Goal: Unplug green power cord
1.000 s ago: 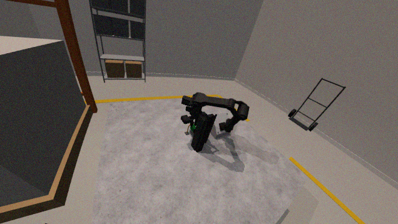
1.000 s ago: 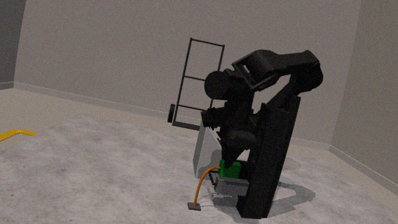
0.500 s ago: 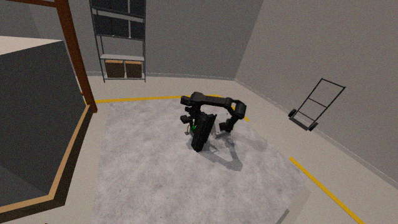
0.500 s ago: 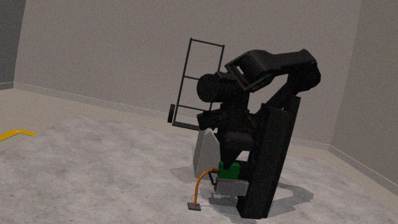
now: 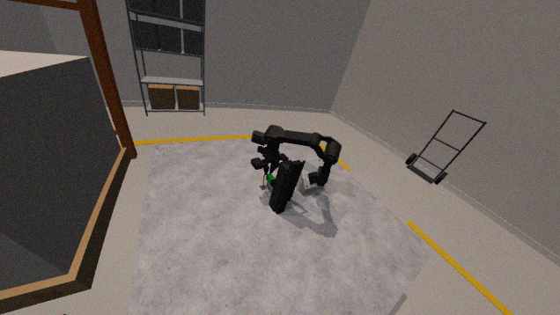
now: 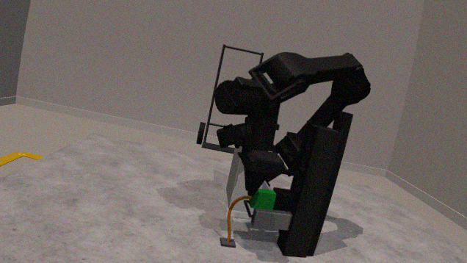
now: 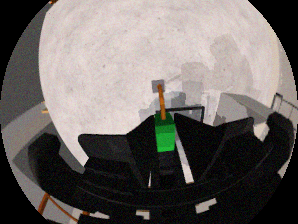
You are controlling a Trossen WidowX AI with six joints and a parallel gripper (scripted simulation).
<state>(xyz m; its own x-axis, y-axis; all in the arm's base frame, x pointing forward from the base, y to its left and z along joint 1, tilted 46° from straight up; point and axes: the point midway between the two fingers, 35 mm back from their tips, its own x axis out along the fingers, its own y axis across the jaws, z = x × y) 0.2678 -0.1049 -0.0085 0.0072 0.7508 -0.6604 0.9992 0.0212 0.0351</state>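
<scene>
The green plug lies 5 cm to the left of my gripper tip and 1 cm behind it.
</scene>
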